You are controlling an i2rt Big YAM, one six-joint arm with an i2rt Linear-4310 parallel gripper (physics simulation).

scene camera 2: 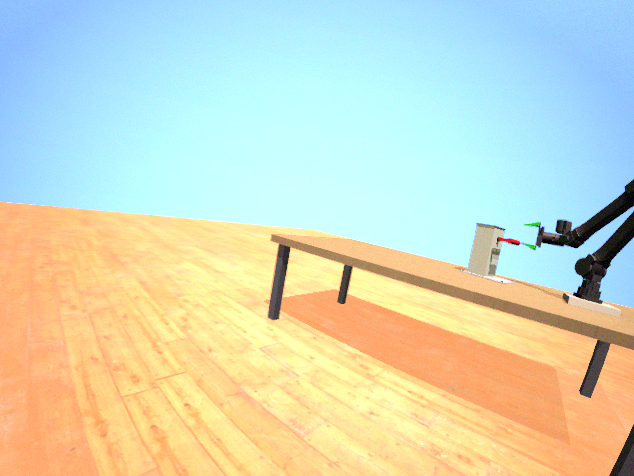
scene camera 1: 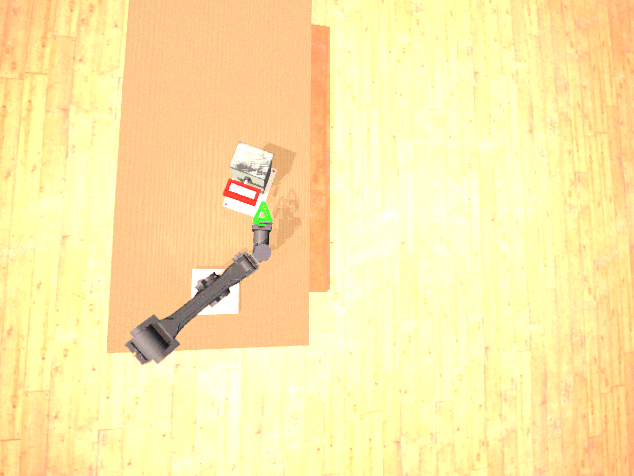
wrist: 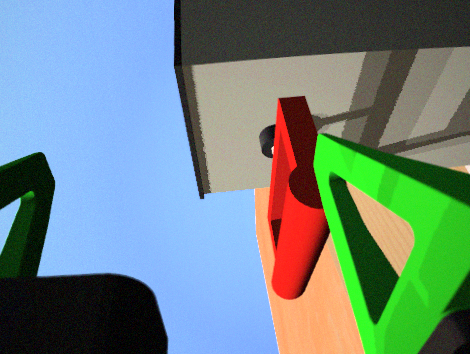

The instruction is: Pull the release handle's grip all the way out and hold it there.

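Observation:
The red release handle is a rectangular loop with a round grip bar. It stands out from the front of an upright grey box. In the wrist view a black collar shows on the box behind the loop. My gripper is open and empty, with its green fingers one above the other. It is near the handle's right end in scene camera 1. In the wrist view the grip appears beside the right finger; whether they touch is unclear.
The box stands on a white plate on the wooden table. The arm's white base block is near the table's near end. The table's right edge lies right of the gripper in scene camera 1.

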